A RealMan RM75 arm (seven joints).
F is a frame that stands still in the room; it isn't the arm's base.
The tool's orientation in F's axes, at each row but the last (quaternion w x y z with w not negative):
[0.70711, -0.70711, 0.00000, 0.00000]
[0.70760, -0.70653, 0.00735, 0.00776]
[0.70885, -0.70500, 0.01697, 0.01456]
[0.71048, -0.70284, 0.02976, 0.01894]
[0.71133, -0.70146, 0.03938, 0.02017]
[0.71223, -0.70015, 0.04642, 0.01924]
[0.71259, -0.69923, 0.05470, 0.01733]
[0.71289, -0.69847, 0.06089, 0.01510]
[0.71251, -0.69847, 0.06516, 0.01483]
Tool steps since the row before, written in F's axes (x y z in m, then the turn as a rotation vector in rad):
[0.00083, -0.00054, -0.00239, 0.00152, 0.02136, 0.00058]
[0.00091, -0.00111, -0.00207, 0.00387, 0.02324, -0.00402]
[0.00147, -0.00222, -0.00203, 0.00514, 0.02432, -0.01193]
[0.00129, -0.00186, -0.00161, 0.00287, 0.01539, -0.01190]
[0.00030, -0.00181, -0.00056, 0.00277, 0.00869, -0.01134]
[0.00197, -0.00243, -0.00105, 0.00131, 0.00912, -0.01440]
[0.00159, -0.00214, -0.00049, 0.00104, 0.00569, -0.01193]
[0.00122, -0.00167, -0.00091, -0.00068, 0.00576, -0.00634]
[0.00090, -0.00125, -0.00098, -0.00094, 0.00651, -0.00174]
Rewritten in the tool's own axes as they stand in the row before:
[0.00083, 0.00239, -0.00054, 0.00152, -0.00058, 0.02136]
[0.00095, 0.00205, -0.00111, 0.00397, 0.00397, 0.02323]
[0.00157, 0.00195, -0.00223, 0.00559, 0.01182, 0.02427]
[0.00143, 0.00150, -0.00186, 0.00345, 0.01185, 0.01531]
[0.00039, 0.00051, -0.00181, 0.00348, 0.01120, 0.00862]
[0.00215, 0.00082, -0.00237, 0.00230, 0.01439, 0.00894]
[0.00174, 0.00028, -0.00206, 0.00196, 0.01188, 0.00554]
[0.00141, 0.00073, -0.00160, -0.00036, 0.00651, 0.00560]
[0.00109, 0.00084, -0.00120, -0.00119, 0.00199, 0.00640]

